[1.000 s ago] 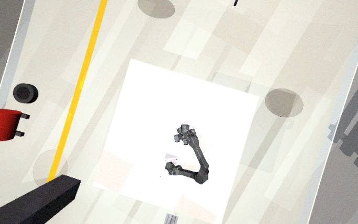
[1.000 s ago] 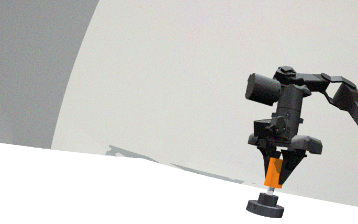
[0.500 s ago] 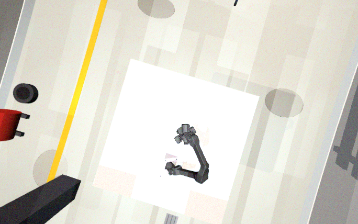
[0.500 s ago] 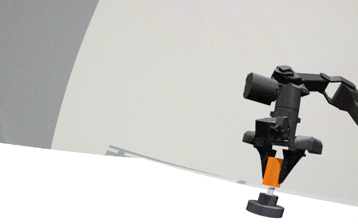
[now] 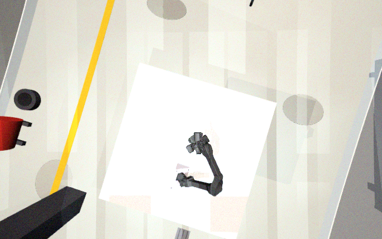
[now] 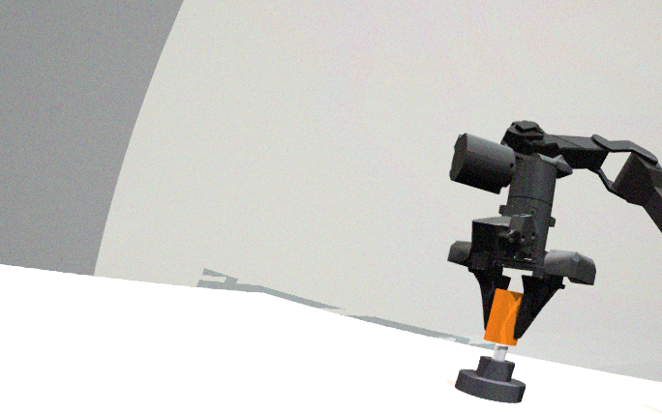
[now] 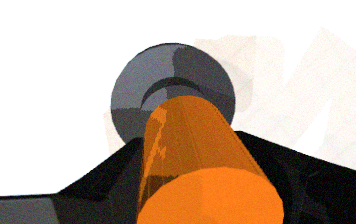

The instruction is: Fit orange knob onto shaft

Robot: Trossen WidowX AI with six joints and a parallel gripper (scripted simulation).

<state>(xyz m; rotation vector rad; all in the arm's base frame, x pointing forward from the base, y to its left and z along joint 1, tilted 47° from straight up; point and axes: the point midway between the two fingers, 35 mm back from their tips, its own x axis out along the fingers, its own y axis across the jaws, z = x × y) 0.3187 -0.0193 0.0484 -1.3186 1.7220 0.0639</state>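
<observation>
The orange knob is 3 cm above my gripper tip. From my gripper tip the other things lie so: dark round pedestal 4 cm below.
</observation>
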